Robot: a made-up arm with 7 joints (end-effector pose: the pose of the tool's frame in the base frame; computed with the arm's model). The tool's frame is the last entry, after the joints. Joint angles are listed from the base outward.
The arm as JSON. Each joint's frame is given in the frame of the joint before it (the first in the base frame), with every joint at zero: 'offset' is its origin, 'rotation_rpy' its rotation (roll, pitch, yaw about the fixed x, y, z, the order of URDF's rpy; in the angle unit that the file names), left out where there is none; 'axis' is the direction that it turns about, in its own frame. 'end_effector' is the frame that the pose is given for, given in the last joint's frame.
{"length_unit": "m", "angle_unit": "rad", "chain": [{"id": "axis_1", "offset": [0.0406, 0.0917, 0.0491], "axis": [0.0, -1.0, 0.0]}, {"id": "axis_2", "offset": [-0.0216, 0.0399, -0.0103], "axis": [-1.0, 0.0, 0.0]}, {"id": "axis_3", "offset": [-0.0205, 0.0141, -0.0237], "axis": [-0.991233, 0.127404, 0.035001]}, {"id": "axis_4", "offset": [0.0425, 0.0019, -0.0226], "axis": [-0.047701, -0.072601, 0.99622]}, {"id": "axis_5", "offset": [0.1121, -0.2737, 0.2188], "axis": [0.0, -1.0, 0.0]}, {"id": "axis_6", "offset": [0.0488, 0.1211, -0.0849], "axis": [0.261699, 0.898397, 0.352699]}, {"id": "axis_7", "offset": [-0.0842, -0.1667, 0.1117], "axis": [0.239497, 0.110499, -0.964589]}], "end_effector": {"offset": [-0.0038, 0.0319, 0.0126], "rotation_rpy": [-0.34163, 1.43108, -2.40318]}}
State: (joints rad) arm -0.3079 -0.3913 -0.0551 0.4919 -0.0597 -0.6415 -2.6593
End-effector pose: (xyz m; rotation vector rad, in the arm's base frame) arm 0.1461 -0.1757 0.0388 -0.1770 0.4480 0.4785
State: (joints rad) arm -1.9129 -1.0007 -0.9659 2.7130 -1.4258 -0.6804 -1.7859
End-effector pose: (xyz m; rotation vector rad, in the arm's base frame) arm 0.0973 -0.2798 0.0531 0.2759 1.0789 0.4322
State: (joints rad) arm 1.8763 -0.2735 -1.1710 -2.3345 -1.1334 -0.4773 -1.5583
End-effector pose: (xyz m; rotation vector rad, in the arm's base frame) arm 0.0175 -0.1262 -0.2609 1.2560 2.2371 0.6647
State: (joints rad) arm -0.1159 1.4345 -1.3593 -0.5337 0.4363 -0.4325 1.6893
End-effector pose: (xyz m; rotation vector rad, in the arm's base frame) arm -0.0645 -0.1560 0.2273 -2.1733 0.4007 0.6112
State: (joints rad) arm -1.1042 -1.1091 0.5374 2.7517 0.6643 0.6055 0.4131
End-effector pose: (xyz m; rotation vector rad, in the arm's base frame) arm 0.3908 0.2563 0.2811 0.5067 2.2775 0.8370
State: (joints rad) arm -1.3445 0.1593 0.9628 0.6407 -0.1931 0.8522 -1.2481
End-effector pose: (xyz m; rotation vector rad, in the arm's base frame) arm 0.2831 0.2545 -0.2883 1.8736 -2.0379 0.2881
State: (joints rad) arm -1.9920 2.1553 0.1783 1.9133 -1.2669 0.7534 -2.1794
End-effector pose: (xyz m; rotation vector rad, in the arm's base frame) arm -0.3680 0.0542 -0.0764 1.2965 0.8353 0.0634
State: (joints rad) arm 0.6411 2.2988 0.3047 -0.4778 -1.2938 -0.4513 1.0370
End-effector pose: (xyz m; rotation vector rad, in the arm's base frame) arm 0.0876 0.5016 -0.0192 -1.1575 2.6287 0.1959
